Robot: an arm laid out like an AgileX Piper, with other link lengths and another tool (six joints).
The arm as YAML. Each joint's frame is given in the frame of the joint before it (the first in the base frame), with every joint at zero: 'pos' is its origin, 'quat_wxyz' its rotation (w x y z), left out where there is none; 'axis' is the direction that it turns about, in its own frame. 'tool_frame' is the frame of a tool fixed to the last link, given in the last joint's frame.
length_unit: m
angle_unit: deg
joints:
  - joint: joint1
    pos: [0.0, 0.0, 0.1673]
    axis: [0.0, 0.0, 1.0]
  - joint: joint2
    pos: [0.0, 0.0, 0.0]
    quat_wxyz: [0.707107, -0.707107, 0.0, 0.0]
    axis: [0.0, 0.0, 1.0]
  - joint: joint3
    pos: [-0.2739, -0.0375, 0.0]
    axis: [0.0, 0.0, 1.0]
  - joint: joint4
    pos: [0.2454, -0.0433, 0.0]
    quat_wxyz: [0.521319, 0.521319, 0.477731, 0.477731]
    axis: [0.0, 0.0, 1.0]
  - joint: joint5
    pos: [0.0, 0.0, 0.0]
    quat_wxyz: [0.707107, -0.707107, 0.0, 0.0]
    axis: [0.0, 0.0, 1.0]
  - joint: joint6
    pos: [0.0, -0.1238, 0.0]
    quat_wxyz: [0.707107, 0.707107, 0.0, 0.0]
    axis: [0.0, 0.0, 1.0]
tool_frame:
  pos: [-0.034, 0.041, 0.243]
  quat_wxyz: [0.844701, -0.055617, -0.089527, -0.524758]
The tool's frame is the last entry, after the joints.
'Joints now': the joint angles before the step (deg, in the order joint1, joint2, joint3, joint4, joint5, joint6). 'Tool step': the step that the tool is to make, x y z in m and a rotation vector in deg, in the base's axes. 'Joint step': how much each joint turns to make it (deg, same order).
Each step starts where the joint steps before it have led.
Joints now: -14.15 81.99 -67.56 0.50 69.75 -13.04
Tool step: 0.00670 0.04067 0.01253 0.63 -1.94 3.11
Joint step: 7.03 -2.02 0.00 0.17 0.19 3.98
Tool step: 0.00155 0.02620 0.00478 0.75 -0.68 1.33
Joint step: 4.55 -0.70 0.00 0.07 0.05 3.29
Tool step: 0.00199 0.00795 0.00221 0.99 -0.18 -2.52
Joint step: 1.72 -0.27 0.00 -0.02 0.06 4.36
